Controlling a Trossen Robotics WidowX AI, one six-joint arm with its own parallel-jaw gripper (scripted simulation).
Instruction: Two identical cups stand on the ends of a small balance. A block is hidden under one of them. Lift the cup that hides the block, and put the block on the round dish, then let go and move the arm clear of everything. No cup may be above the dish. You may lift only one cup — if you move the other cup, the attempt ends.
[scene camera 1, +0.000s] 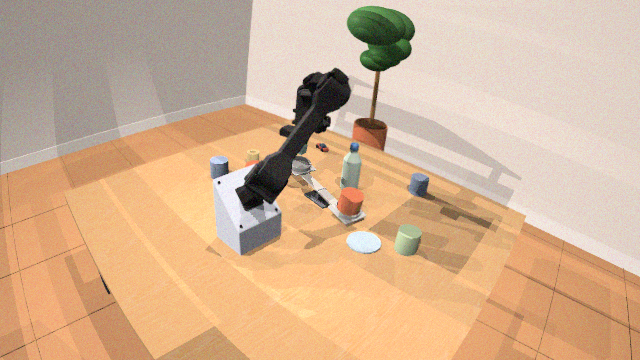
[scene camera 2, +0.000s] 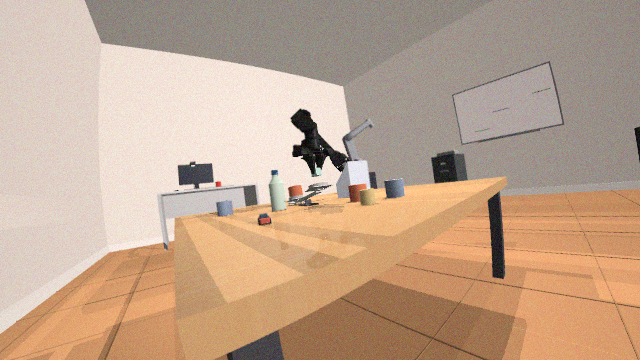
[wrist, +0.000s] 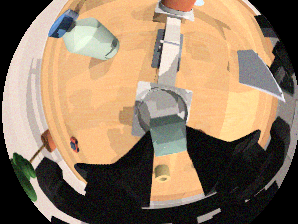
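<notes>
Gripper state: my gripper (scene camera 2: 316, 173) holds a teal block; a further view gives the gripper (wrist: 166, 131). Also visible are a balance (scene camera 1: 301, 165) and a pale green bottle (scene camera 1: 352, 162), the bottle (wrist: 88, 37) being visible from the wrist as well.
</notes>
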